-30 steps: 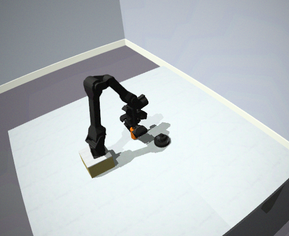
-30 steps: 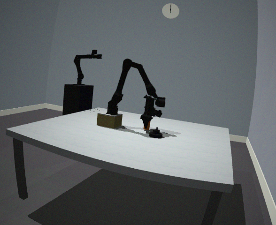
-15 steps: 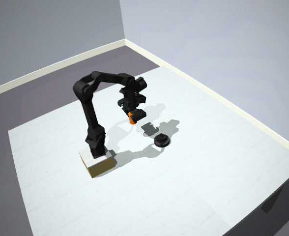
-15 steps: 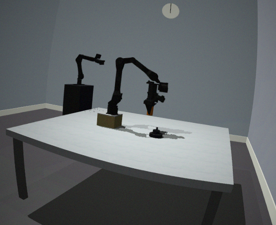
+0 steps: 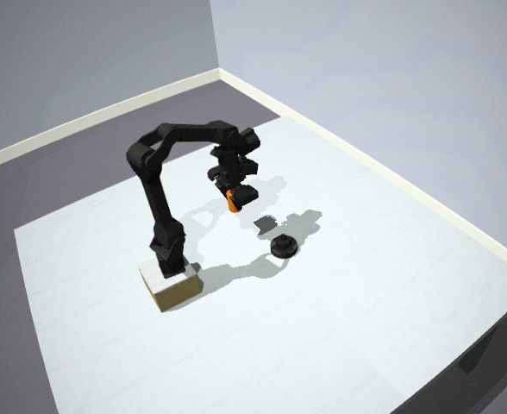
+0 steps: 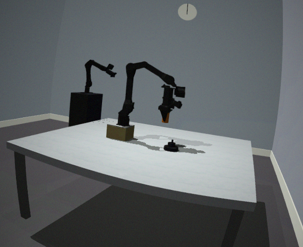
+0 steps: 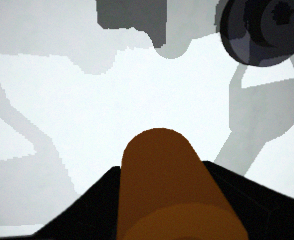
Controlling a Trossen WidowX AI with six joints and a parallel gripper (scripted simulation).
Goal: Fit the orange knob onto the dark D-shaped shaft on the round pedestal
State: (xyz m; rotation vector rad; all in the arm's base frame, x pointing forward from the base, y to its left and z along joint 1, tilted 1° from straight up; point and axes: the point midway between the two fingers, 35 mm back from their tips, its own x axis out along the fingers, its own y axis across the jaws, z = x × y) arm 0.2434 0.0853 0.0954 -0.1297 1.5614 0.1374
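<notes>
Right now my gripper tip is 100 mm short of the dark round pedestal, 110 mm to the left of it and 110 mm above it. Round my gripper tip: orange knob: 20 mm above.
</notes>
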